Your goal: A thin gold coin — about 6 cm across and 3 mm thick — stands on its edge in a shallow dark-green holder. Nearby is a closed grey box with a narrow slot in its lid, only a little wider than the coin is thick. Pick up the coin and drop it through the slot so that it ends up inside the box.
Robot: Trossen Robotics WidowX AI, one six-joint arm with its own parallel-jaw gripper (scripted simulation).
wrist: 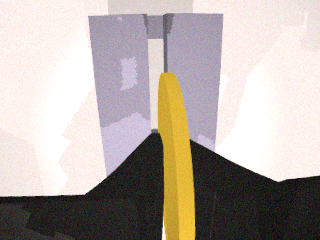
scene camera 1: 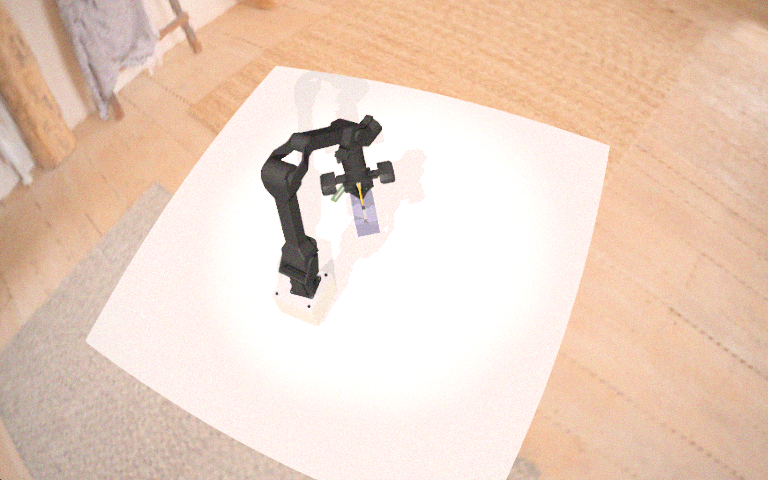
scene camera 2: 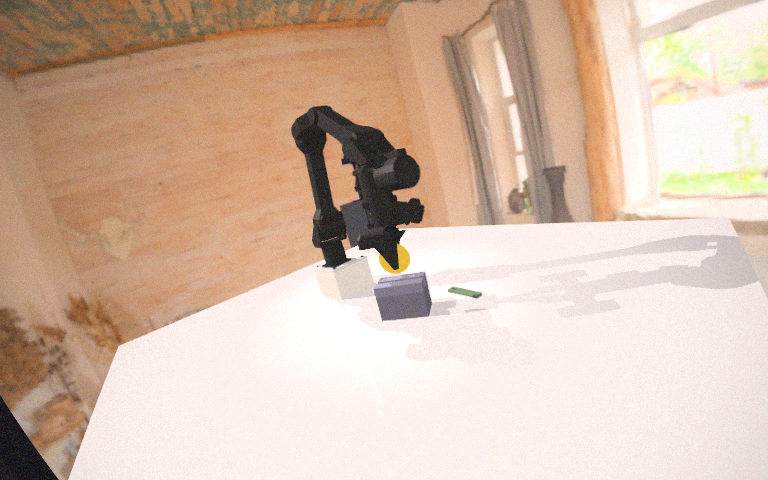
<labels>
my gripper: wrist; scene camera 1 361, 198; scene camera 2
same spot on my gripper: (wrist: 133, 194) = (scene camera 2: 403, 233)
</labels>
